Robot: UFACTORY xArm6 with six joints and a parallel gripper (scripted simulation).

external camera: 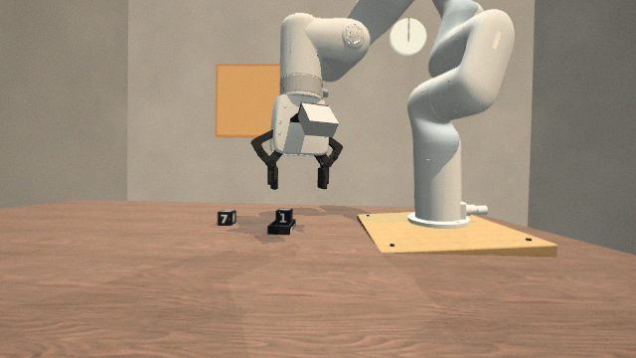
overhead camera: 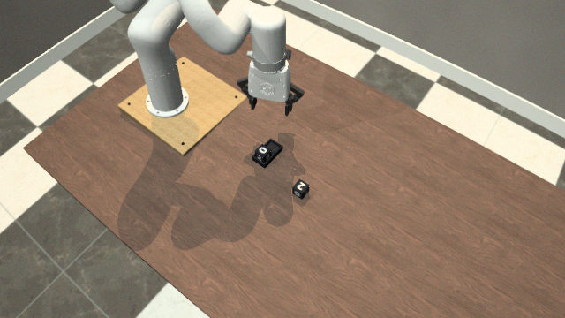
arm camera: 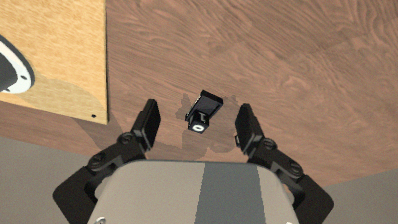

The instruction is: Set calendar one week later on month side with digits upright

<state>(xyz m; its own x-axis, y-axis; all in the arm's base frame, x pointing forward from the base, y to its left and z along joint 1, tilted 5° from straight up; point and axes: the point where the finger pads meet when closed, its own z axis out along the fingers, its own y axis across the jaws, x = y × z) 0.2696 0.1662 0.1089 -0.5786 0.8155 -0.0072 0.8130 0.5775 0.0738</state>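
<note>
The black cube lies 60 mm ahead of my hand, 80 mm to the right of it and 80 mm below it. From my hand the other things lie so: black tray (60 mm ahead, 60 mm to the right, 90 mm below).
</note>
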